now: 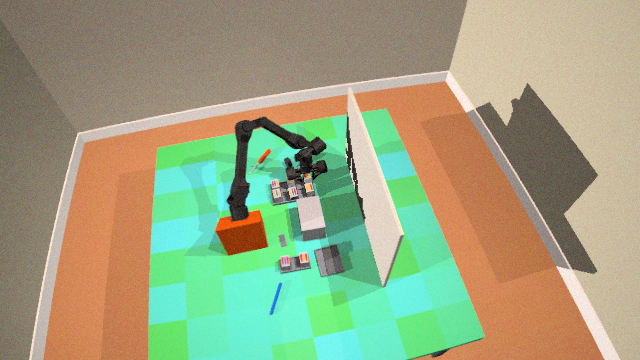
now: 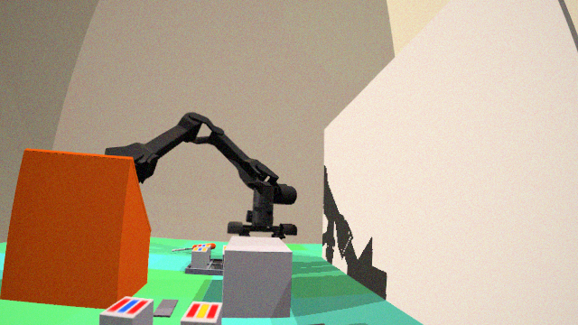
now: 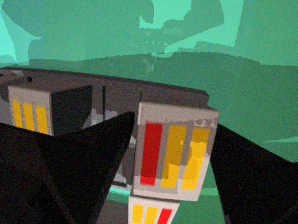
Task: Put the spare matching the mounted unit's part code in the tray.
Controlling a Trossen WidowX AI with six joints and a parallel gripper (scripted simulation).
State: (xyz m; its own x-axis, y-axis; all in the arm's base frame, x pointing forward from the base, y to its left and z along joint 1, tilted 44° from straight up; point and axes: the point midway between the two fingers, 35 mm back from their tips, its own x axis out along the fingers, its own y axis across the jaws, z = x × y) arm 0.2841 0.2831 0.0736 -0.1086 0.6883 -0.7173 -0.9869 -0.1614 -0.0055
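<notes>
My gripper tip is 30 mm below the grey spare block. Also, from my gripper tip: grey tray: 40 mm ahead, 420 mm to the right, 10 mm below; then tall panel: 230 mm ahead, 220 mm to the right, 210 mm above; then grey mounted unit: 10 mm behind, 220 mm to the right, 30 mm above.
</notes>
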